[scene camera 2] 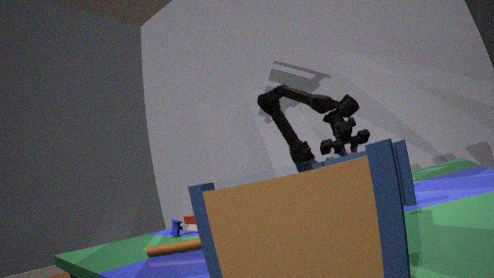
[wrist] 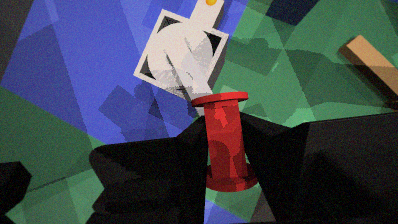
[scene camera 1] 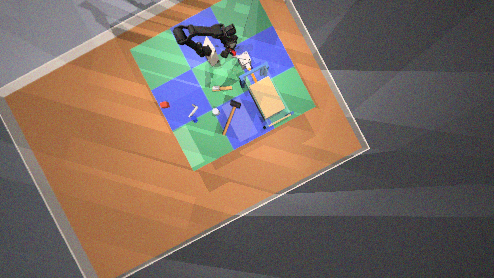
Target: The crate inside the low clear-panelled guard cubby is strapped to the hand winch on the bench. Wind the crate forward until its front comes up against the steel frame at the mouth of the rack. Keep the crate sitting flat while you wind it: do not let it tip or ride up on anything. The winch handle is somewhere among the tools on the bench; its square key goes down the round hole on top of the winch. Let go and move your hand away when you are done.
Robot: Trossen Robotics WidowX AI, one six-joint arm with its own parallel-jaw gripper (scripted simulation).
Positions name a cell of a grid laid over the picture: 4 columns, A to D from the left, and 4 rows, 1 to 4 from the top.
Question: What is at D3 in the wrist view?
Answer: My gripper.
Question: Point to a blue-framed guard cubby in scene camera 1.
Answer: At C2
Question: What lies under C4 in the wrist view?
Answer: A red grip.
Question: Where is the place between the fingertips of my gripper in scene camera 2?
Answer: C3
